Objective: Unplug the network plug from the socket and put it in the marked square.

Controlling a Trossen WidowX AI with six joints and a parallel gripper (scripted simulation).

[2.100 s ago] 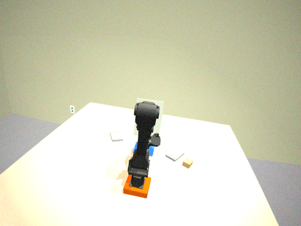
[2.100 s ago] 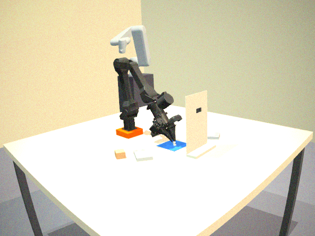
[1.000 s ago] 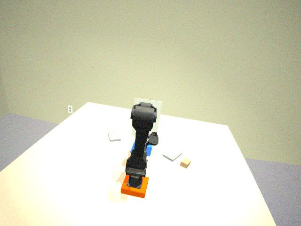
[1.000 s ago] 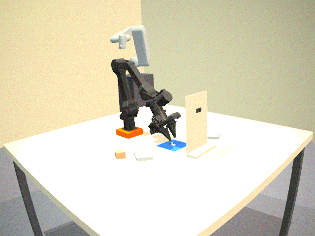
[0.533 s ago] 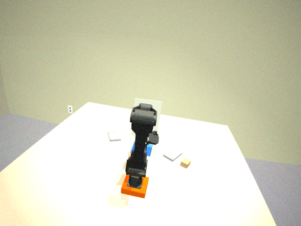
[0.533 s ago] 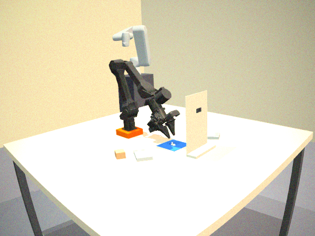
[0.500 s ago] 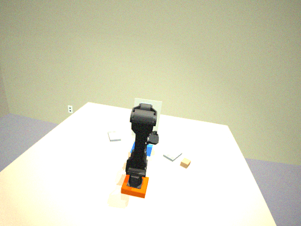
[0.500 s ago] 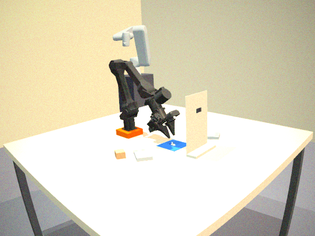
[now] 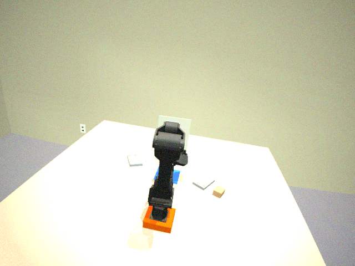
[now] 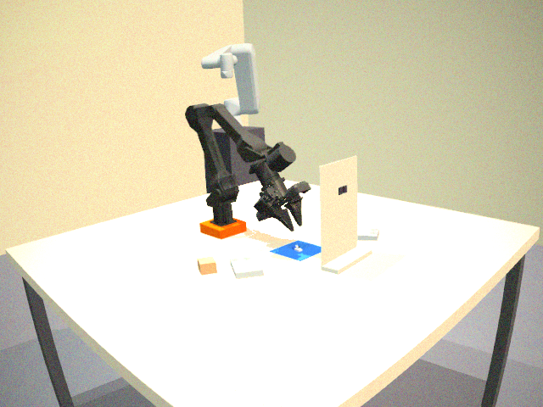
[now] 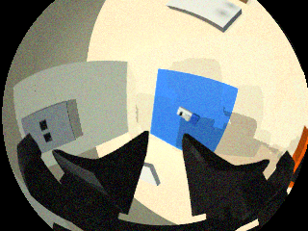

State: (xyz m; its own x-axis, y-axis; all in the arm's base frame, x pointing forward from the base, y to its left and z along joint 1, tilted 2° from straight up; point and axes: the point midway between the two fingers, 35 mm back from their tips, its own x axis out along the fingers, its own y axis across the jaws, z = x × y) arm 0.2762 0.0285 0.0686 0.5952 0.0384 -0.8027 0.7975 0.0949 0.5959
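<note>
Now: the network plug 5 cm below my gripper tip. From my gripper tip the other things lie so: upright panel: 15 cm ahead, 2 cm to the left, 6 cm above; blue marked square: 1 cm ahead, 6 cm below.
</note>
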